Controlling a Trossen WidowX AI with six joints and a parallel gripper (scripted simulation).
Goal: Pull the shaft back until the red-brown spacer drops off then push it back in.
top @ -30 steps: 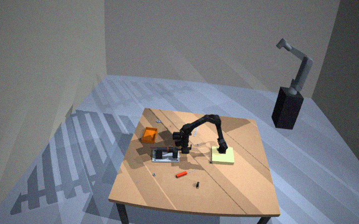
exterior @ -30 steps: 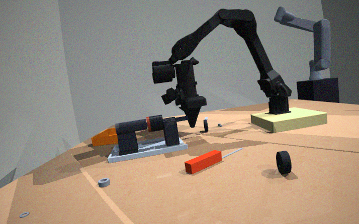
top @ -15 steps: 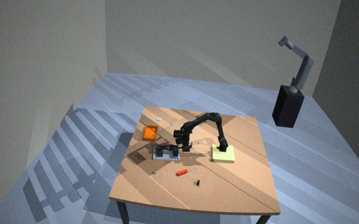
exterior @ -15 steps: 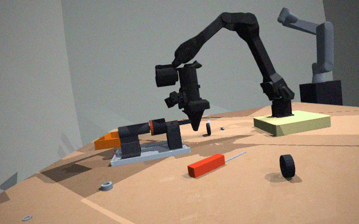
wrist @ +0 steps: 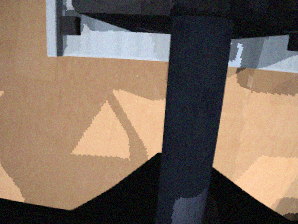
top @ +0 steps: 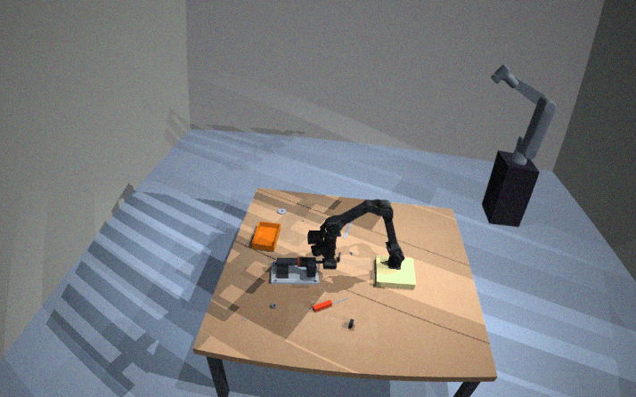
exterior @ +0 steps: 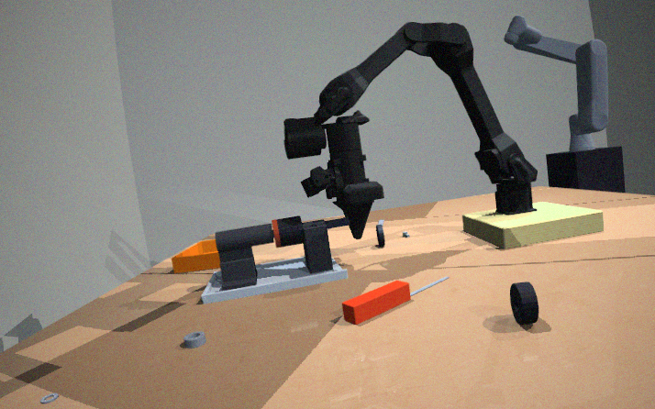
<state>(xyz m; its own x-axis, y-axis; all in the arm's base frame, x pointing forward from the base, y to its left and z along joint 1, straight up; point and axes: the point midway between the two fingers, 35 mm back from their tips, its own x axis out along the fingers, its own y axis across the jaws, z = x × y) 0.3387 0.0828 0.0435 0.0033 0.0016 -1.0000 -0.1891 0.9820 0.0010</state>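
The shaft lies 80 mm ahead of my gripper tip, 30 mm above it and 10 mm to the left of it. Round my gripper tip: orange tray (350 mm ahead, 210 mm to the right, 40 mm below); then red-brown spacer (140 mm ahead, 30 mm to the left, 30 mm above); then dark spacer (120 mm ahead, 30 mm above, 20 mm to the left).
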